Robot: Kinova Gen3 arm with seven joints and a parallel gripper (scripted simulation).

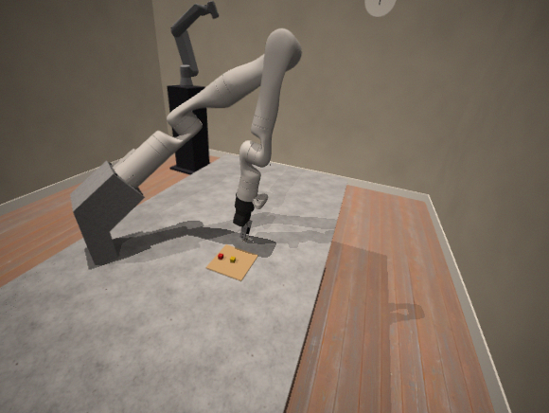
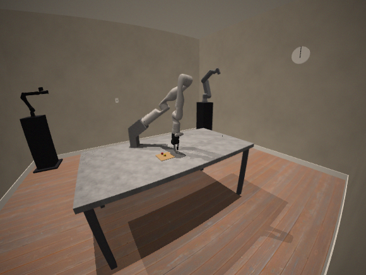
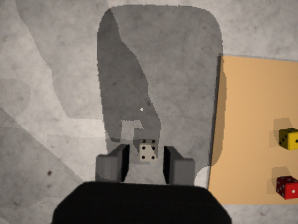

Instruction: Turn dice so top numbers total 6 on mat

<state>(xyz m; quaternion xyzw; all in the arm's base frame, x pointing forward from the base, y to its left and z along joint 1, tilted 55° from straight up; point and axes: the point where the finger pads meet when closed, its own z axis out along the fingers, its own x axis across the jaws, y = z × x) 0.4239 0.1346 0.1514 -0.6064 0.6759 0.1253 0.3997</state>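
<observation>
My gripper is now 30 mm above the white die. From my hand the other things lie so: tan mat: 20 mm ahead, 130 mm to the right, 40 mm below; then red die: 20 mm behind, 140 mm to the right, 30 mm below; then yellow die: 20 mm ahead, 130 mm to the right, 30 mm below.
</observation>
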